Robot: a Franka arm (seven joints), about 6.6 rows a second.
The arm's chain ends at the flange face. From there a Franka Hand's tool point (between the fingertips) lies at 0.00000 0.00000 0.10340 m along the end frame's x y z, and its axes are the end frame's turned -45 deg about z.
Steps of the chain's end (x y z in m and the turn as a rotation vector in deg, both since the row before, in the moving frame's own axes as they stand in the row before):
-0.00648, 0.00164, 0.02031, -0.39, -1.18, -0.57
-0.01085, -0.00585, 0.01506, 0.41, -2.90, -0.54
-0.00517, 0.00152, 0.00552, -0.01, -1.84, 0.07
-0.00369, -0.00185, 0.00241, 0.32, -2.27, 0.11
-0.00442, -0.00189, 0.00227, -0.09, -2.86, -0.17
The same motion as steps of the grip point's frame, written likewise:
-0.00775, -0.00442, 0.02029, 0.56, -1.11, -0.57
-0.00673, -0.01602, 0.01492, 2.34, -1.76, -0.54
-0.00709, -0.00492, 0.00547, 1.29, -1.31, 0.07
-0.00379, -0.00722, 0.00233, 1.83, -1.38, 0.11
-0.00556, -0.00799, 0.00214, 1.96, -2.09, -0.17

